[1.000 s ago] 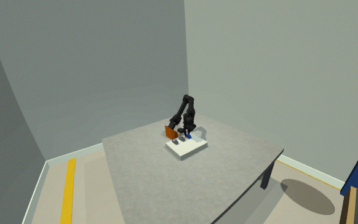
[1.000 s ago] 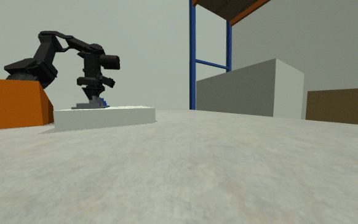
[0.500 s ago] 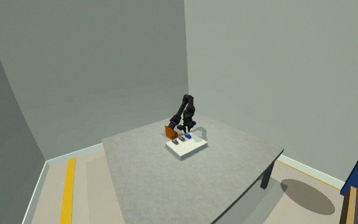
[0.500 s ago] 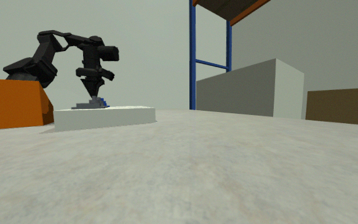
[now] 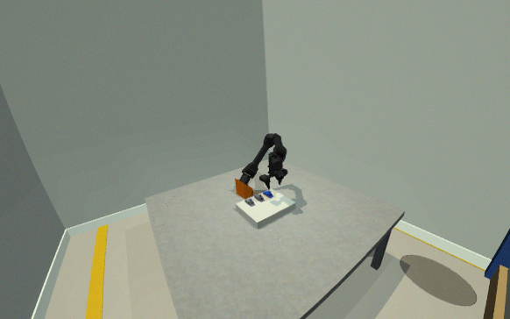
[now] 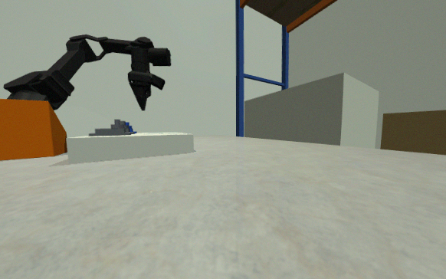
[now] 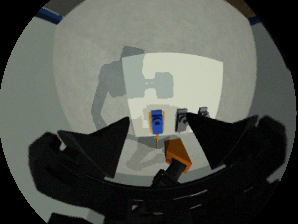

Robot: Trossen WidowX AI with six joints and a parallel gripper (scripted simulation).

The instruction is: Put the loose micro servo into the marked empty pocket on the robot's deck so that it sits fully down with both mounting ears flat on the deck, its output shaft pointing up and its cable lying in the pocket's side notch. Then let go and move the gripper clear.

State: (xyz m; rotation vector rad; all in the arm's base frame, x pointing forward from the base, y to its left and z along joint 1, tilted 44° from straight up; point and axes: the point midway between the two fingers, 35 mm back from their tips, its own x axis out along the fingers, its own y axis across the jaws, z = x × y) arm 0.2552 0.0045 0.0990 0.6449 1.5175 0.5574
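Now: the white deck 11 cm below my gripper tip, 8 cm to the right of it and 4 cm ahead of it.
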